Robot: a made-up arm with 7 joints. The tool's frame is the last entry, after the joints.
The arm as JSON. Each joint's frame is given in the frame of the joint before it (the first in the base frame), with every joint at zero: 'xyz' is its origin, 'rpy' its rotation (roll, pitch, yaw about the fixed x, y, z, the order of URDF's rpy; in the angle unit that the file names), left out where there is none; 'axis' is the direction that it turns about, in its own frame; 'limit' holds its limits. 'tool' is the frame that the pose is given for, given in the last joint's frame.
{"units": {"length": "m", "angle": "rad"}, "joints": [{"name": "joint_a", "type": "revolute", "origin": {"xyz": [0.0, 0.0, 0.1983]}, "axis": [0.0, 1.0, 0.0], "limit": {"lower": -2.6, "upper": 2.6}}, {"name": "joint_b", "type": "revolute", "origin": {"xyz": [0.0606, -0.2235, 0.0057]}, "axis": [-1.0, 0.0, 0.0], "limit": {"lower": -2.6, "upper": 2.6}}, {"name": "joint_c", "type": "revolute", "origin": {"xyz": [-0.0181, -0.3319, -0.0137]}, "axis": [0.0, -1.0, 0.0], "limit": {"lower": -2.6, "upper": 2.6}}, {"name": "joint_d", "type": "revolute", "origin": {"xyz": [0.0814, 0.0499, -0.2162]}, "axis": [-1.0, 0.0, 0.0], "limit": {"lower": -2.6, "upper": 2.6}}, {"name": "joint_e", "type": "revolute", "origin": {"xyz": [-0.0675, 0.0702, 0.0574]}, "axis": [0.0, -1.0, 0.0], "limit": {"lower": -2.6, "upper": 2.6}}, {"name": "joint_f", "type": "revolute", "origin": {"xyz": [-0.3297, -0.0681, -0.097]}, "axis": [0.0, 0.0, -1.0], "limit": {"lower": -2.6, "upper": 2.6}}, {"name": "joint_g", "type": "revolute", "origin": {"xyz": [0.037, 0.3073, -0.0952]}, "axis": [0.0, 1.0, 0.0], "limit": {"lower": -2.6, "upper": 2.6}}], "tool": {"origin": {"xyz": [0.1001, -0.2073, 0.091]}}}
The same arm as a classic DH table. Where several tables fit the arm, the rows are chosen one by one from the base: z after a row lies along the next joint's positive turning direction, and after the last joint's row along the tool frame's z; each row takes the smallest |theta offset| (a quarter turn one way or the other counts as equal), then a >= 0, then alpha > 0; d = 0 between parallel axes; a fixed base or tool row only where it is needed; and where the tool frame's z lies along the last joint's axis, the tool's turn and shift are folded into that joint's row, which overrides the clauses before.
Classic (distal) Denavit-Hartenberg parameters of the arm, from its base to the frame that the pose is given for. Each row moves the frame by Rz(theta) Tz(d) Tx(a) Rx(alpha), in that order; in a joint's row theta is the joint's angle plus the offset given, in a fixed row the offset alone. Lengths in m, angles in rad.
base (fixed): a 0; alpha -1.5708; d 0.1983; theta offset 0
joint_a: a 0.0057; alpha 1.5708; d -0.2235; theta offset -1.5708
joint_b: a -0.0137; alpha 1.5708; d -0.0425; theta offset 0
joint_c: a -0.2162; alpha -1.5708; d 0.282; theta offset 0
joint_d: a 0.0574; alpha 1.5708; d -0.0139; theta offset 0
joint_e: a 0.3297; alpha -1.5708; d -0.0021; theta offset 1.5708
joint_f: a -0.037; alpha -1.5708; d 0.1922; theta offset 0
joint_g: a -0.1001; alpha -1.5708; d 0.1; theta offset 0
tool (fixed): a 0; alpha 0; d 0.091; theta offset 3.1416
Joint limits (rad, base to tool): -2.6..2.6 -2.6..2.6 -2.6..2.6 -2.6..2.6 -2.6..2.6 -2.6..2.6 -2.6..2.6

